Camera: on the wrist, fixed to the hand. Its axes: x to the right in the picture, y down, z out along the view.
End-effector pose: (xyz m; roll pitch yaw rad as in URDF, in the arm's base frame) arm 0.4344 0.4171 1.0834 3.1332 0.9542 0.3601
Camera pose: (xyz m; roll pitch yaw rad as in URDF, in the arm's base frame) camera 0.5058 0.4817 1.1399 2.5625 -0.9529 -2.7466
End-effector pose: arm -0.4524 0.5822 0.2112 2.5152 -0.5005 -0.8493
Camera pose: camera -0.4023 0.6616 0.2717 -3.0650 0.4896 2.3116
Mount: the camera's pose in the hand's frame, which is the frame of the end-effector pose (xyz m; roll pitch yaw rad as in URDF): 0.0057 -0.0344 -0.1061 -0.5590 -0.0012 3.1214
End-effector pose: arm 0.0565 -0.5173 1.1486 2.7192 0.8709 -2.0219
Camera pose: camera 0.0947 -0.6102 1.1975 2.9823 -0.8779 1.1493
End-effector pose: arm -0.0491 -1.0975 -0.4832 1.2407 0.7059 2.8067
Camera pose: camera -0.0415 -1.1946 -0.5378 -1.7950 -0.7254 -0.3421
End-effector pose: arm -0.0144 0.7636 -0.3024 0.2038 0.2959 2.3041
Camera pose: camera 0.0127 0.7518 -0.4101 -0.7568 -0.3011 -0.8579
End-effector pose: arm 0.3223 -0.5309 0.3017 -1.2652 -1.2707 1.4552
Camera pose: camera 0.4332 -0.5429 0.3074 0.6813 1.2895 -1.7124
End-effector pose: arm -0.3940 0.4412 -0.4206 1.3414 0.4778 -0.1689
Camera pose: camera -0.3991 0.5389 -0.4744 -1.8986 -0.4977 2.9688
